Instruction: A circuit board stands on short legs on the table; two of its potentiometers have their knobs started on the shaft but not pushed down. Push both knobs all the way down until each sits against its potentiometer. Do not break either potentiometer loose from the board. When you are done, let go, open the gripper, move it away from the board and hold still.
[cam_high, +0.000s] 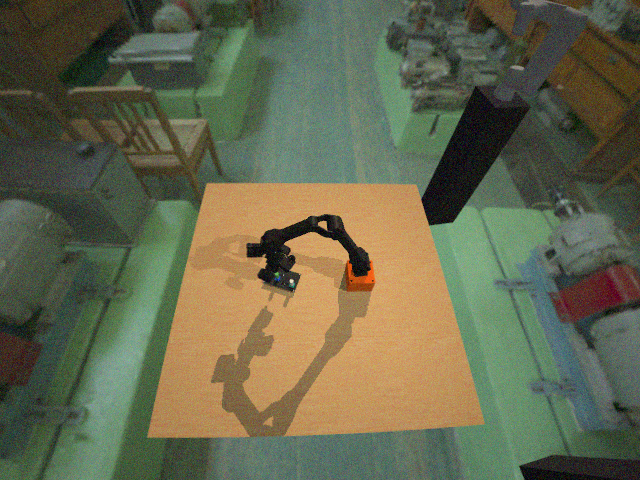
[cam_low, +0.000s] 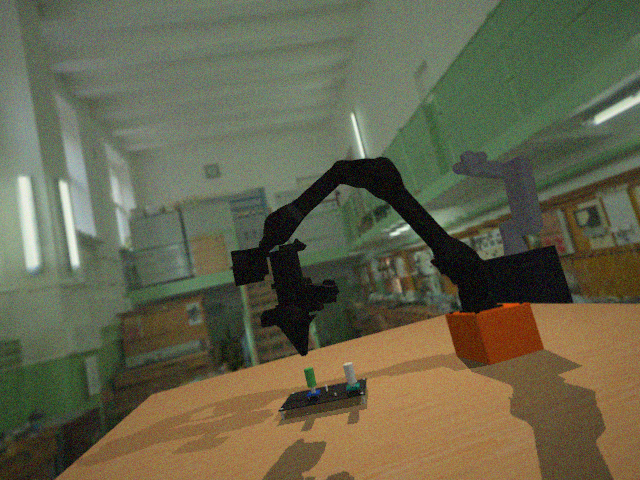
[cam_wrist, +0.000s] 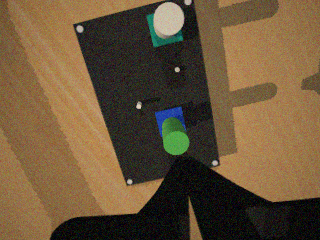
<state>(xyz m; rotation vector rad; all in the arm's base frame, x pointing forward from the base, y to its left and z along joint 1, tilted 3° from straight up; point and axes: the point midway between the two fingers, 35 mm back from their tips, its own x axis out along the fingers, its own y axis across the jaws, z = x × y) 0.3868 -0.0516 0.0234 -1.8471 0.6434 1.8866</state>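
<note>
Right now my gripper tip is 40 mm above the green knob.
</note>
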